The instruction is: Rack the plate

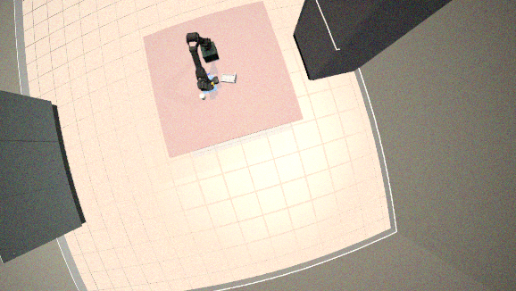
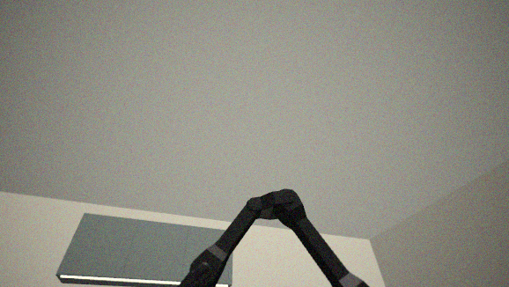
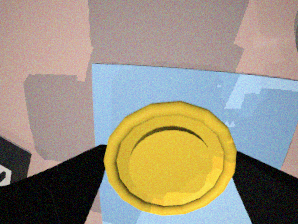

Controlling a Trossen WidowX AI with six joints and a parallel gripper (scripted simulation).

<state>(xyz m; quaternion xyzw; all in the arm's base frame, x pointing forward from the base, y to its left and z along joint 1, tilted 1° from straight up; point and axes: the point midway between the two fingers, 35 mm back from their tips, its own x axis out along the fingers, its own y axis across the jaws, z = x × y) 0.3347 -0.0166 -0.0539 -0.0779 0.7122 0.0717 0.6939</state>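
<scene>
My gripper tip is now 17 cm to the right of the dish rack, 6 cm past it and 1 cm below it. Round my gripper tip: plate: 1 cm above; then small white cup: 10 cm ahead, 7 cm to the right, 1 cm above.
</scene>
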